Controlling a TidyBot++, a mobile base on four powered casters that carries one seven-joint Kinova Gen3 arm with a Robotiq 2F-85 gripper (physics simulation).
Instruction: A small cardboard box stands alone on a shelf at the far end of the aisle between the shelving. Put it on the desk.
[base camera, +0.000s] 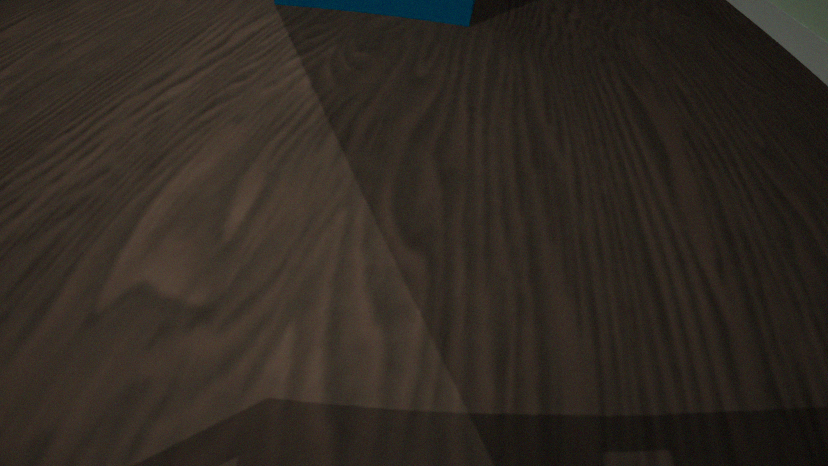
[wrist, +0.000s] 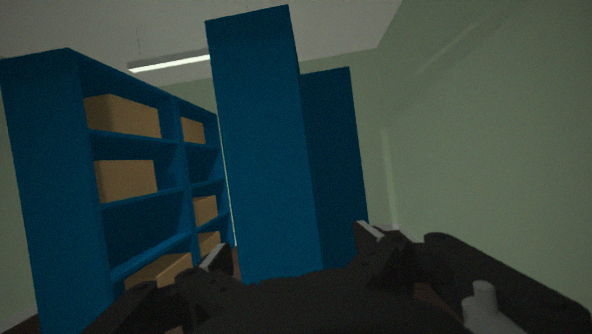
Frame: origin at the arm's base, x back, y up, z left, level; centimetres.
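Where they show: gripper, fingertip midpoint: (wrist: 293, 245).
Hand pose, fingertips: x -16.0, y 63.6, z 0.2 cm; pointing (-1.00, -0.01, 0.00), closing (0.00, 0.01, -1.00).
Observation:
After its pixels a point has its place.
My gripper (wrist: 293, 245) @(z 0.2, x -16.0, y 63.6 cm) is open, with its two fingers wide apart at the bottom of the wrist view and nothing between them. Blue shelving stands ahead: a long unit (wrist: 55, 190) @(z 134.5, x -137.7, y 71.3 cm) on the left with its shelves facing the aisle, and a tall end panel (wrist: 265, 150) @(z 8.9, x -119.0, y 77.5 cm) in the middle. Several cardboard boxes sit on the left unit's shelves, among them one box (wrist: 132, 117) @(z 108.7, x -174.0, y 119.0 cm) high up and one box (wrist: 127, 180) @(z 110.6, x -161.4, y 72.0 cm) below it. I cannot tell the small box that stands alone among them. The desk does not show in either view.
The foot of a blue shelving unit (base camera: 376, 10) @(z 7.6, x -118.8, y -38.8 cm) stands on the wooden floor (base camera: 521, 231) @(z -14.7, x -49.8, y -39.6 cm) at the top of the base camera view. Another blue panel (wrist: 332, 165) @(z -45.6, x -205.8, y 61.2 cm) stands behind the middle one. A green wall (wrist: 490, 150) @(z -116.8, x -119.0, y 61.0 cm) runs along the right. A narrow gap separates the left unit and middle panel.

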